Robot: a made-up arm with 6 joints. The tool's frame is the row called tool.
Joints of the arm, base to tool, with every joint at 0 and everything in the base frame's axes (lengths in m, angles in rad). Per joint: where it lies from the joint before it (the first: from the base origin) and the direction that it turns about. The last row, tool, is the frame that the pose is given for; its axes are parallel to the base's.
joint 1: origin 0 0 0.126 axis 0 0 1
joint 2: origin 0 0 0 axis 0 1 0
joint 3: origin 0 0 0.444 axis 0 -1 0
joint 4: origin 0 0 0 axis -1 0 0
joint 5: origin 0.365 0 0 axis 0 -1 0
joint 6: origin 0 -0.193 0 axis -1 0 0
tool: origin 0 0 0
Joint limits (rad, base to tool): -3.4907..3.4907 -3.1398..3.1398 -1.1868..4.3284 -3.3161..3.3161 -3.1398..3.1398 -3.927..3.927
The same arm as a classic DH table. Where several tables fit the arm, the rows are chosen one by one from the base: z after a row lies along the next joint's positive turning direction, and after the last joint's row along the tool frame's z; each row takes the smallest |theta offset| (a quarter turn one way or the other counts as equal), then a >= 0, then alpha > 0; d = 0 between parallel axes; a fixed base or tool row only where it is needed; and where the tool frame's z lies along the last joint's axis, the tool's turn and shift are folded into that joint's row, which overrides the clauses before.
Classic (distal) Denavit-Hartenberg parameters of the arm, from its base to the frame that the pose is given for. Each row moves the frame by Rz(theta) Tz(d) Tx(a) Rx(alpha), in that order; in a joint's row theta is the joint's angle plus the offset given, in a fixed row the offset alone. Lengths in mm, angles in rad.
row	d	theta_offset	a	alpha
joint 1	126	0	0	-1.5708
joint 2	0	-1.5708	444	3.1416
joint 3	0	0	0	-1.5708
joint 4	-365	0	0	1.5708
joint 5	193	0	0	-1.5708
joint 6	0	1.5708	0	1.5708
tool (fixed)	0	-1.5708	0	0
Joint limits (rad, base to tool): -3.4907..3.4907 -3.1398..3.1398 -1.1868..4.3284 -3.3161..3.3161 -3.1398..3.1398 -3.927..3.927

